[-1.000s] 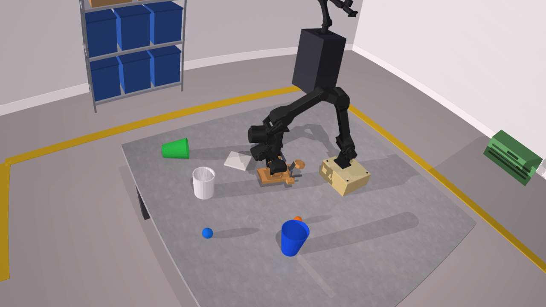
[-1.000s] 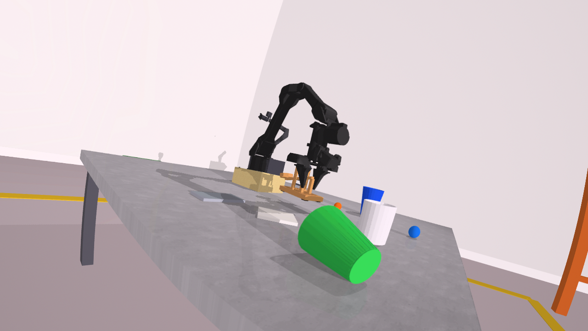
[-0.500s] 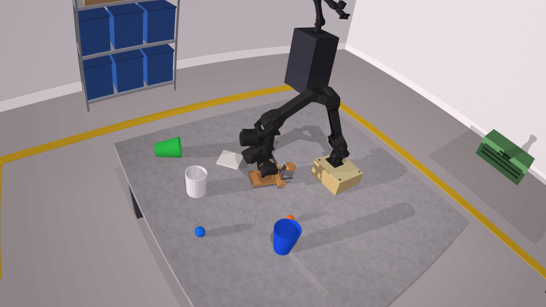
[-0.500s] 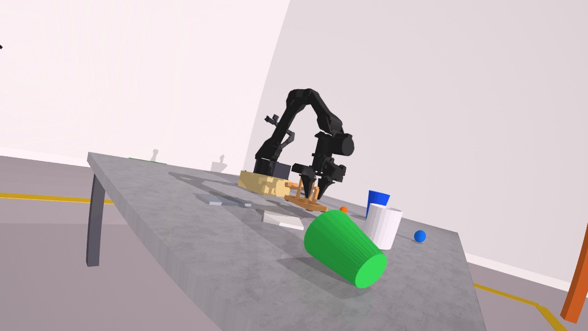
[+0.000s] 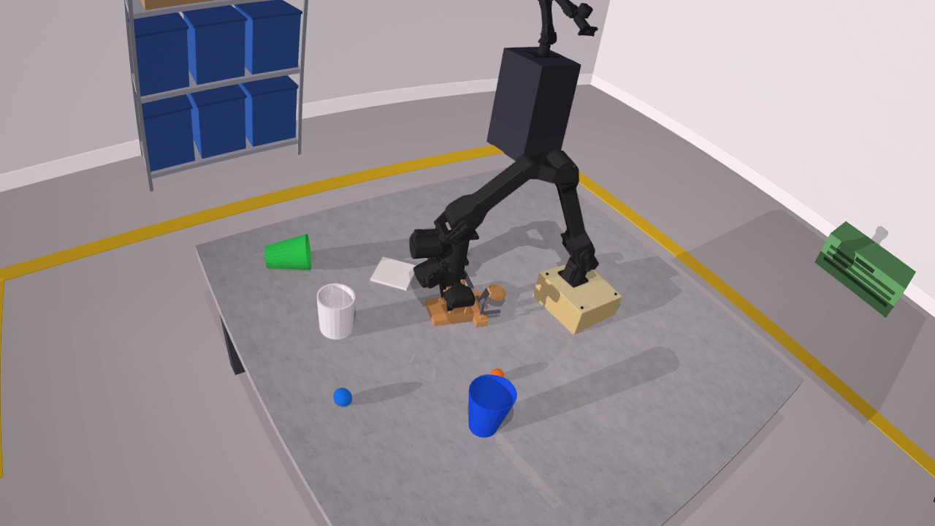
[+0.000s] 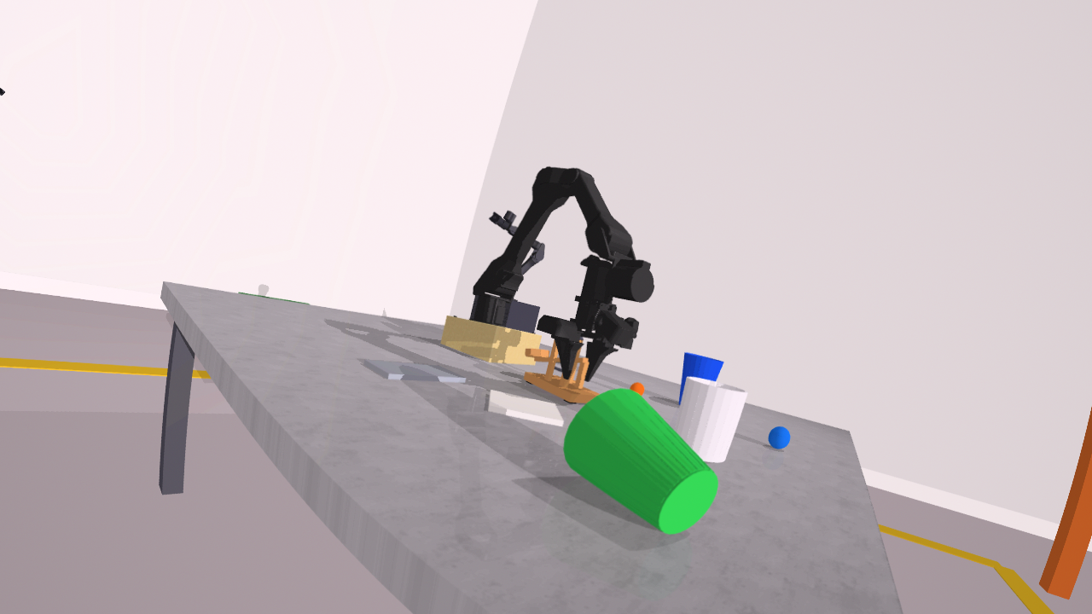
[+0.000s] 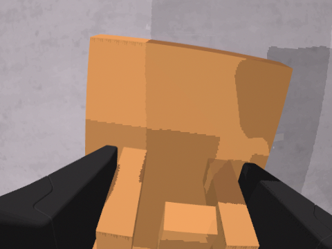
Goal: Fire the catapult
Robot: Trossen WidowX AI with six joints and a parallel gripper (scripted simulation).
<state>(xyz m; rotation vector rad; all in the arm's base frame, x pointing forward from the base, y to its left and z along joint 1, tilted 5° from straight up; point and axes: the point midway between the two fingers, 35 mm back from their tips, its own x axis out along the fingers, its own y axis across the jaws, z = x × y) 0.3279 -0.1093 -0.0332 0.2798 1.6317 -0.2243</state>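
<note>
Right now the orange ball is 240 mm to the left of my gripper tip, 30 mm ahead of it and 20 mm below it. Round my gripper tip: wooden catapult (60 mm behind, 40 mm to the left, 20 mm above); white slab (190 mm to the right, 30 mm below, 30 mm ahead); white mug (260 mm ahead, 80 mm to the right).
</note>
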